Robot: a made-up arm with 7 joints.
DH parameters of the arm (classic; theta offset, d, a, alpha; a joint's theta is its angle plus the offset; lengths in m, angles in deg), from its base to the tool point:
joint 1: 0 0.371 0 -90
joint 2: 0 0 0 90
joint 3: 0 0.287 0.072 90
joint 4: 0 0 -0.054 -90
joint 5: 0 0.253 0 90
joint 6: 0 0 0.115 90
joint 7: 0 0 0 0
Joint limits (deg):
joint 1: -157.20..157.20
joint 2: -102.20..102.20
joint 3: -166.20..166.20
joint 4: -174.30..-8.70
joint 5: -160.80..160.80
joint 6: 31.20..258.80
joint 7: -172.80..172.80
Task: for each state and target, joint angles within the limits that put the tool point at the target. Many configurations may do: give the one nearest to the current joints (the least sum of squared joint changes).
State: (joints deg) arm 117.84 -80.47 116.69 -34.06 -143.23 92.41 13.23
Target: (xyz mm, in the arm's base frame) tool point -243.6 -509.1 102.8
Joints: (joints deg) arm 97.90 -98.44 120.13 -59.14 -144.08 101.48 13.23
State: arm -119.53 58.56 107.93 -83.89 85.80 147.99 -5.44
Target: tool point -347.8 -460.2 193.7
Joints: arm -155.71 92.59 78.36 -58.54 78.38 147.73 -5.44
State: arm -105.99 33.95 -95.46 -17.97 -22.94 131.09 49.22
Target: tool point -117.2 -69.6 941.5
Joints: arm -121.14 6.97 -103.52 -26.43 -33.63 179.63 49.22
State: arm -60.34 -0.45 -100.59 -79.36 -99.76 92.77 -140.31
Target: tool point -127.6 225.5 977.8
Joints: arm -96.99 -0.55 -136.21 -38.71 -101.99 75.13 -140.31
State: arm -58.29 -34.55 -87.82 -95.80 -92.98 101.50 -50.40
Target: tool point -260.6 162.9 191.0
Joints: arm -82.37 -52.08 -136.74 -139.21 -92.03 86.22 -50.40
